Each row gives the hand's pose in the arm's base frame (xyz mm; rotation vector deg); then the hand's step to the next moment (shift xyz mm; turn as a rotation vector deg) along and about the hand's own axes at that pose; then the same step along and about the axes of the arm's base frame.
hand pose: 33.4 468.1 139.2 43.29 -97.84 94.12
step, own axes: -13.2 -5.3 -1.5 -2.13 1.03 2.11
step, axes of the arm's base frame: 12.5 0.9 -6.9 0.42 -2.11 -2.33
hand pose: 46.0 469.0 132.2 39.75 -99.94 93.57
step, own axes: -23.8 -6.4 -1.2 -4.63 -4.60 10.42
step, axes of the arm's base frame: 20.5 -0.5 -13.7 5.46 -10.99 -0.70
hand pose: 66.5 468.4 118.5 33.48 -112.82 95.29
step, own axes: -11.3 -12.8 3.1 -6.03 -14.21 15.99
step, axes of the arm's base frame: 16.4 -5.1 2.5 11.90 -18.06 5.14
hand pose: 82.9 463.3 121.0 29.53 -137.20 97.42
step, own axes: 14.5 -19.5 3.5 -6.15 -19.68 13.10
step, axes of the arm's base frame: -6.1 -11.7 20.7 13.81 -16.94 10.91
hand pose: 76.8 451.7 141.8 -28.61 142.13 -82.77
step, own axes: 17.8 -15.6 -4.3 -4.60 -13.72 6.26
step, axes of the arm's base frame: -15.1 -10.8 15.3 8.88 -9.40 9.02
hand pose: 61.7 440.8 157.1 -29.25 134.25 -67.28
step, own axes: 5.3 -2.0 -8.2 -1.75 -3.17 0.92
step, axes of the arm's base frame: -8.7 1.4 4.7 2.32 -1.48 2.52
